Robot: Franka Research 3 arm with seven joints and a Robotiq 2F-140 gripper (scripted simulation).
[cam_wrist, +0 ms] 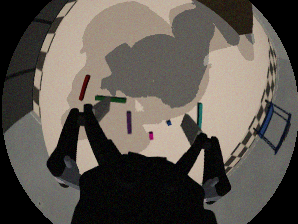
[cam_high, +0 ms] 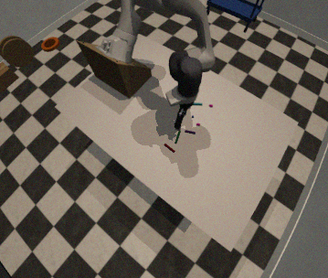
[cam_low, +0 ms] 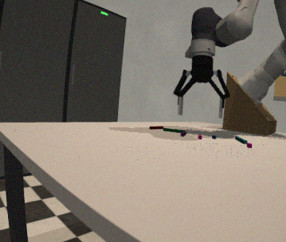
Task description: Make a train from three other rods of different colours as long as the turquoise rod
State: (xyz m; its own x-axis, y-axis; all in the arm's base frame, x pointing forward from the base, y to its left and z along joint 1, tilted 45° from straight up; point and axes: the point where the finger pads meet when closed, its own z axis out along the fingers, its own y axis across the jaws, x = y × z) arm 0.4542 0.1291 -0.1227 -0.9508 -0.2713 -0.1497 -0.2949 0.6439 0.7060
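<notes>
My hand is 2 cm short of the blue rod, 8 cm to the right of it and 7 cm above it. The rest, counted from my hand: purple rod 7 cm ahead, 1 cm to the right, 7 cm below; turquoise rod 3 cm behind, 15 cm to the left, 7 cm below; green rod 4 cm ahead, 8 cm to the right, 7 cm below.
</notes>
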